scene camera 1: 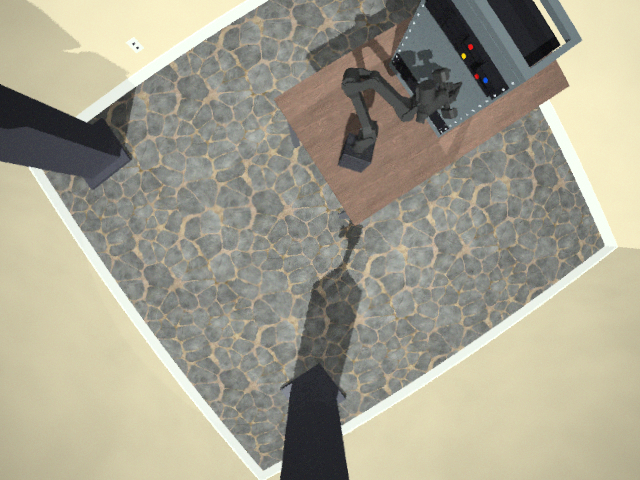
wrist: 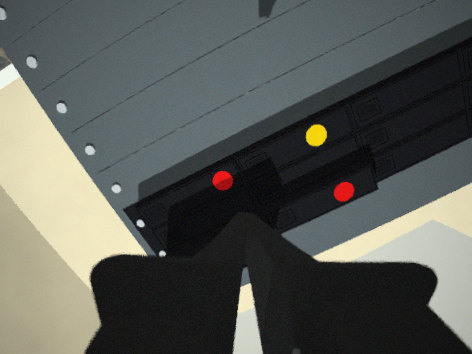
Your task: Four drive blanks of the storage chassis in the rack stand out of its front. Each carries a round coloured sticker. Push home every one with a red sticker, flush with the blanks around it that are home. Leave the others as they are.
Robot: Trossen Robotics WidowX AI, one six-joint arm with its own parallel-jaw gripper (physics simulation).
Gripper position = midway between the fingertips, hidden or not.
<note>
In view: the gripper [scene camera 1: 461,82] and a grey rack [wrist: 111,85].
The gripper is seen too in the wrist view [wrist: 244,219].
</note>
